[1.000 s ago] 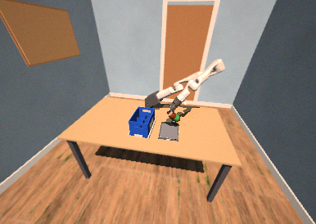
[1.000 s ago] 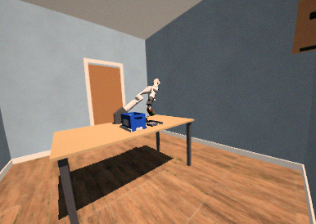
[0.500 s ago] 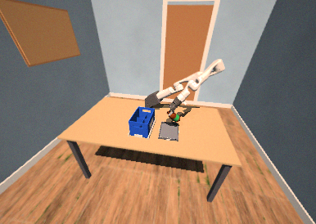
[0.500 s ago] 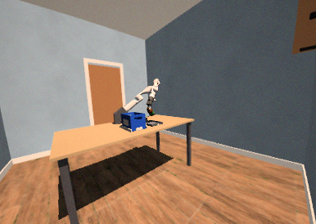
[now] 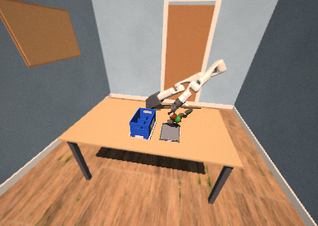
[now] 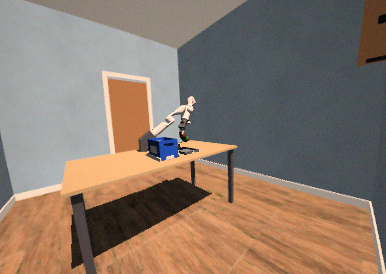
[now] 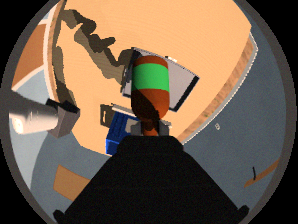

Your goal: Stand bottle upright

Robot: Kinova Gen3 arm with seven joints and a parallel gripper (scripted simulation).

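Now: hand 4 cm above the bottle, 3 cm to the right of it and 2 cm past it. Round my hand: blue crate (26 cm to the right, 12 cm below, 5 cm ahead); tray (19 cm below, 3 cm ahead, 2 cm to the left).
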